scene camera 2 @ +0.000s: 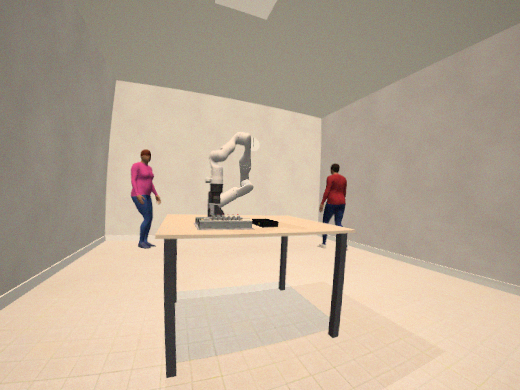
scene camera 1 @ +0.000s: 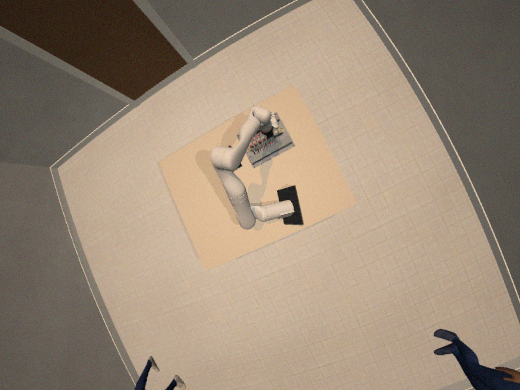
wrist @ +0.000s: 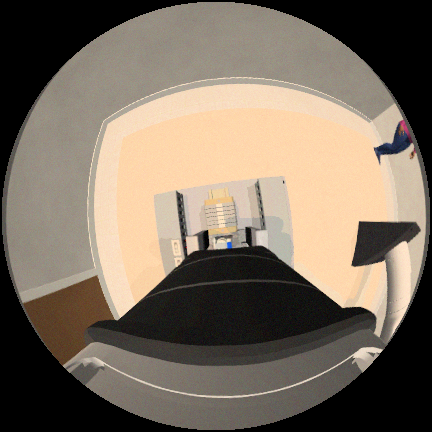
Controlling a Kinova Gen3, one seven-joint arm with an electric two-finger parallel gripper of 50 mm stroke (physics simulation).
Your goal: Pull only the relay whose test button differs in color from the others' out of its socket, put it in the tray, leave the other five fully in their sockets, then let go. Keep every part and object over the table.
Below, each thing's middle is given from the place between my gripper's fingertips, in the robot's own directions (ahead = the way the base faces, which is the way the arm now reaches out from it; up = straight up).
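There's a grey panel (wrist: 243, 191) here, and I see my gripper 70 mm above it and 70 mm to the right of it.
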